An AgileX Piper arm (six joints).
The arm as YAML. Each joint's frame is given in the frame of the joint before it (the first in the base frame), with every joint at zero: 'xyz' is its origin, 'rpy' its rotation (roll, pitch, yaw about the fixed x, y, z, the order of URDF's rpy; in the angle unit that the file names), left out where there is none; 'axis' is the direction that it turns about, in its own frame. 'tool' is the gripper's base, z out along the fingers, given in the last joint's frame.
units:
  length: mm
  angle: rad
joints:
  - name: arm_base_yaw
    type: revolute
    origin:
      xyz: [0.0, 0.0, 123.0]
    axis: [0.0, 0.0, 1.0]
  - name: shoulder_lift
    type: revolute
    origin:
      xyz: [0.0, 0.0, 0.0]
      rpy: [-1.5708, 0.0, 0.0]
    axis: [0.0, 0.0, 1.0]
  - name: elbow
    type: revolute
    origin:
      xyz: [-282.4, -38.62, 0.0]
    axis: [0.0, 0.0, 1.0]
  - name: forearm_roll
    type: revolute
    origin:
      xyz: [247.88, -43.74, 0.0]
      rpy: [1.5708, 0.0, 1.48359]
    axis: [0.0, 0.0, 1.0]
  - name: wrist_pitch
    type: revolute
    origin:
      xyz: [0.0, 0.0, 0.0]
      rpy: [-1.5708, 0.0, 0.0]
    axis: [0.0, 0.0, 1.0]
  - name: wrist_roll
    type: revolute
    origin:
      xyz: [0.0, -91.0, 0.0]
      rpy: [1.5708, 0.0, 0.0]
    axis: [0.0, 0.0, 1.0]
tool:
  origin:
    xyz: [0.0, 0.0, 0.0]
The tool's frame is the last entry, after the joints.
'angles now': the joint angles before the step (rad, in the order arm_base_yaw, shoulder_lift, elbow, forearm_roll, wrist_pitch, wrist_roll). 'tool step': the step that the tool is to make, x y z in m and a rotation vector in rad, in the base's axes. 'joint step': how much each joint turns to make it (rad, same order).
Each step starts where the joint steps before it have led.
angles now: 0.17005 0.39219 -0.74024 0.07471 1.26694 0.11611
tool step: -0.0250 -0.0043 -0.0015 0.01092 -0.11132 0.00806
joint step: 0.00027 -0.12938 0.01392 -0.00022 0.00468 -0.01086
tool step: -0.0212 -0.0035 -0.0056 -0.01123 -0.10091 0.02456
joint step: 0.00007 -0.11719 0.01881 0.00159 0.00353 -0.03759
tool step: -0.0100 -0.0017 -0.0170 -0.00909 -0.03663 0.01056
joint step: -0.00021 -0.09234 0.05905 0.00017 0.00009 -0.01870
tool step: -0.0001 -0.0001 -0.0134 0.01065 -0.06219 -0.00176
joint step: -0.00054 -0.06576 0.06431 0.00050 -0.06154 -0.00399
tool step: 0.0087 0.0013 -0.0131 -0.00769 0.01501 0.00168
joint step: 0.00091 -0.00439 0.06141 -0.00083 -0.04052 -0.00731
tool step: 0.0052 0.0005 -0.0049 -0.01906 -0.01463 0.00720
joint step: -0.00049 -0.00006 0.02926 -0.00348 -0.03891 -0.02347
